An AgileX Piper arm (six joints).
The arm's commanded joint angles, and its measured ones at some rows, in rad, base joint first. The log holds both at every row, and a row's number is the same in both.
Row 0, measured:
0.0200 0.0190 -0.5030 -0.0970 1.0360 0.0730
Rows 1 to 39, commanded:
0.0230 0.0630 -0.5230 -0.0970 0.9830 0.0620
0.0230 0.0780 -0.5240 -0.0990 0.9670 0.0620
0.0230 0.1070 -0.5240 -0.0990 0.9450 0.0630
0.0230 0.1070 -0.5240 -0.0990 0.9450 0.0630
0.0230 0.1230 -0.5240 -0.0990 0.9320 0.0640
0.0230 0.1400 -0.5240 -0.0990 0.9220 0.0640
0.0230 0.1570 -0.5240 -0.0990 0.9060 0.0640
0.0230 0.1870 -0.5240 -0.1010 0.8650 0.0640
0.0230 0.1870 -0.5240 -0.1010 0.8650 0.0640
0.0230 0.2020 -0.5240 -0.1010 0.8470 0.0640
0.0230 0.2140 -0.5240 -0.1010 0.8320 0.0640
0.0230 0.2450 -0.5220 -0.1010 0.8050 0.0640
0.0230 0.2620 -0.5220 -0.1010 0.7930 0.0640
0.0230 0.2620 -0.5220 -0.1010 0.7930 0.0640
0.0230 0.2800 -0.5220 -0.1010 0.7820 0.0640
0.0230 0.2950 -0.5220 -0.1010 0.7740 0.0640
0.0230 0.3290 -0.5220 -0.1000 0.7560 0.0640
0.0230 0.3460 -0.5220 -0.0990 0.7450 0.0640
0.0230 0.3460 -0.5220 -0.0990 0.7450 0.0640
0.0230 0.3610 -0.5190 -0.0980 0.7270 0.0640
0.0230 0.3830 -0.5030 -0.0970 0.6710 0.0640
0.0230 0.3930 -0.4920 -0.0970 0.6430 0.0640
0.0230 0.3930 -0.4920 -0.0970 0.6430 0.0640
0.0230 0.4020 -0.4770 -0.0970 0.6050 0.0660
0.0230 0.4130 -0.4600 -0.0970 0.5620 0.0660
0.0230 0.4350 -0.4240 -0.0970 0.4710 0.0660
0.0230 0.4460 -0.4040 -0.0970 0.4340 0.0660
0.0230 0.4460 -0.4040 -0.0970 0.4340 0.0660
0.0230 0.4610 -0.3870 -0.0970 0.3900 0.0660
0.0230 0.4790 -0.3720 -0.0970 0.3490 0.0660
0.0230 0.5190 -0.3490 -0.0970 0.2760 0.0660
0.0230 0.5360 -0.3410 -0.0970 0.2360 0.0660
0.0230 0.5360 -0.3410 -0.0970 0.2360 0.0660
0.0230 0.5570 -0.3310 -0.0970 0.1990 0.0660
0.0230 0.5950 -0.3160 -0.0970 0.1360 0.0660
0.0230 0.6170 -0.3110 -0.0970 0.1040 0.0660
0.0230 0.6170 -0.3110 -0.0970 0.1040 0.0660
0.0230 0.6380 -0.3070 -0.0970 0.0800 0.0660
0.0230 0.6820 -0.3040 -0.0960 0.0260 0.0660
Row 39, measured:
0.0200 0.6320 -0.3110 -0.0970 0.1190 0.0710
